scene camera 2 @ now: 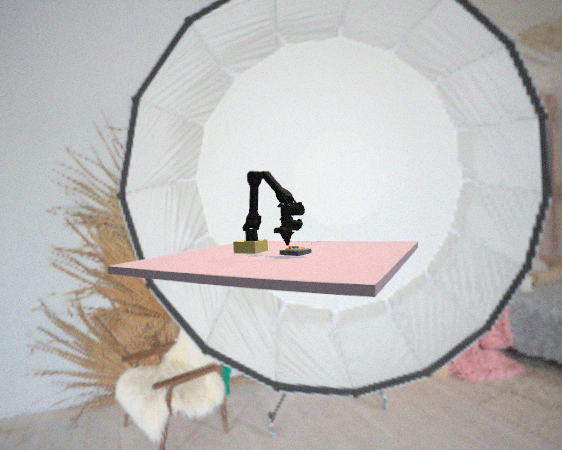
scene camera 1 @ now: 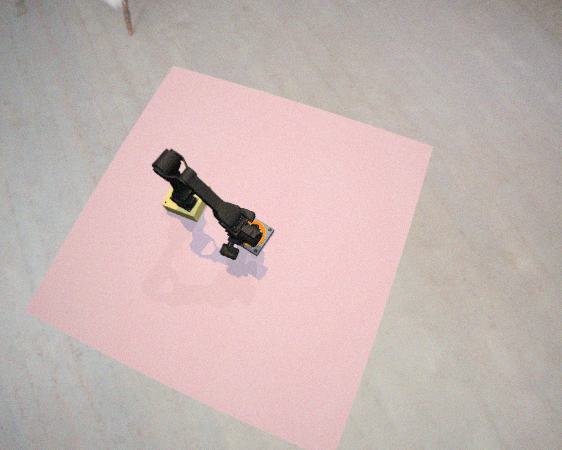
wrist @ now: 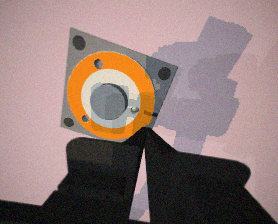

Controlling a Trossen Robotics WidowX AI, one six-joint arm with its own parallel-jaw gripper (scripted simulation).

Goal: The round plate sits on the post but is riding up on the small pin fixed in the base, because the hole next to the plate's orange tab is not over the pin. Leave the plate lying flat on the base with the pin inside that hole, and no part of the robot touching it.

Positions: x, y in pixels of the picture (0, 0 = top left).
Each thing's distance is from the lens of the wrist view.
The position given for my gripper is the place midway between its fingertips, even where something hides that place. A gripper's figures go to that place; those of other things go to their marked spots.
my gripper (wrist: 145, 130): 0.12 m
base (wrist: 81, 44): 0.15 m
